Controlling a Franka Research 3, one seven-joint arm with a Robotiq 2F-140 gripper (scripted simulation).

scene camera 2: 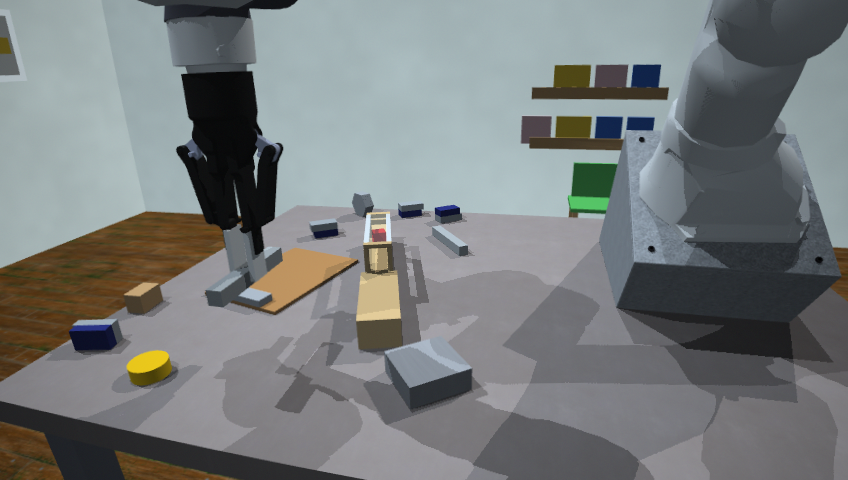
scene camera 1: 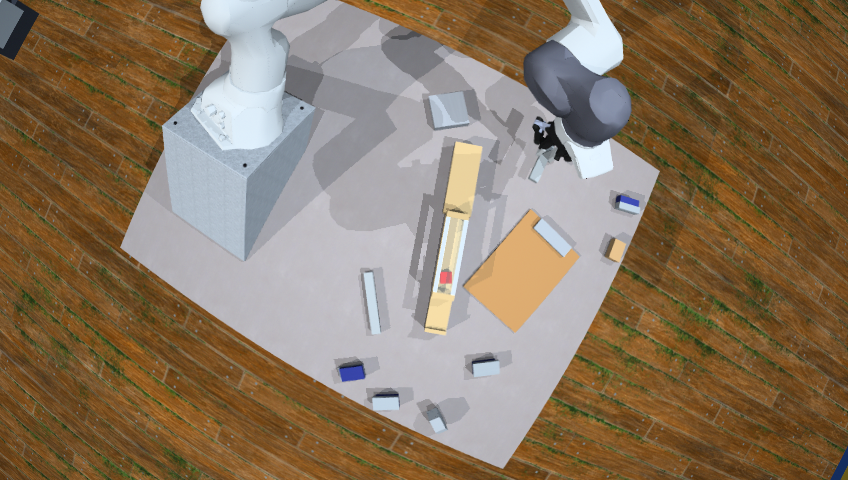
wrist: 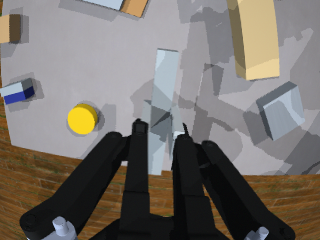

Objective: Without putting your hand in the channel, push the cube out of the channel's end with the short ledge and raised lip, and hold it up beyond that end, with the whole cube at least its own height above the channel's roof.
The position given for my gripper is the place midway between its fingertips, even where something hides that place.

Note:
In view: my gripper (scene camera 2: 249,276), a yellow disc (scene camera 2: 153,366), a grey block (scene camera 1: 448,110), a blue block (scene camera 2: 104,334) and a tan block (scene camera 2: 145,296).
My gripper is seen too in scene camera 1 (scene camera 1: 545,153) and in the wrist view (wrist: 159,113).

